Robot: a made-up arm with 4 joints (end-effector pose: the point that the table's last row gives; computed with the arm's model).
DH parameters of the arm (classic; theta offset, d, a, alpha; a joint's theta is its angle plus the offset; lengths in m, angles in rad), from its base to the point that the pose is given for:
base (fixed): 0.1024 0 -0.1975 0
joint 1: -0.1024 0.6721 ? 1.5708
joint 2: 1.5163 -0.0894 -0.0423 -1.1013
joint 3: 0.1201 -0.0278 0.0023 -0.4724
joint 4: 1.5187 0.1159 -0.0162 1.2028
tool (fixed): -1.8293 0.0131 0 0
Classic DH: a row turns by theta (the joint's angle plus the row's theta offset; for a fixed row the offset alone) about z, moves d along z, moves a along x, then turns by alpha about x.
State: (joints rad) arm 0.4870 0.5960 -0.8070 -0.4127
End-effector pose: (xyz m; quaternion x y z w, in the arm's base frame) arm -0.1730 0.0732 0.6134 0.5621 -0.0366 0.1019 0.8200
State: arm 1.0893 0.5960 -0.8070 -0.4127
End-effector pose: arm -0.2300 0.0701 0.6134 0.5476 0.1317 0.3405 0.7529
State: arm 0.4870 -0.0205 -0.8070 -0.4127
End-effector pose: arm -0.1915 0.0633 0.6648 0.4465 0.1994 -0.0484 0.8710
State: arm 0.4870 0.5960 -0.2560 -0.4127
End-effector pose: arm -0.1735 0.0840 0.5961 0.4119 -0.2617 0.1159 0.8651
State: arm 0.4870 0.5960 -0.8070 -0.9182
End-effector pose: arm -0.1747 0.0794 0.6056 0.7264 0.0870 0.0666 0.6785
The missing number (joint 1, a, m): 0.1346
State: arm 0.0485 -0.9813 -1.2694 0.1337
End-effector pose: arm -0.1028 0.0369 0.7404 0.2664 0.5615 -0.3586 0.6965
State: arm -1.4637 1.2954 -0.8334 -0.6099
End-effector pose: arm -0.1111 -0.1326 0.5804 0.2036 -0.7009 -0.3609 0.5806
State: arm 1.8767 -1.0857 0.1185 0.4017
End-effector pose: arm -0.3053 0.0114 0.7463 -0.3745 -0.0329 0.7830 0.4955
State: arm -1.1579 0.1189 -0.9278 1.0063
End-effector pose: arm -0.1081 -0.0396 0.6802 -0.1117 -0.0065 -0.5700 0.8140
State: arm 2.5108 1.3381 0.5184 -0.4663
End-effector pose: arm -0.3766 0.0144 0.5649 0.7994 -0.1910 0.5224 0.2272
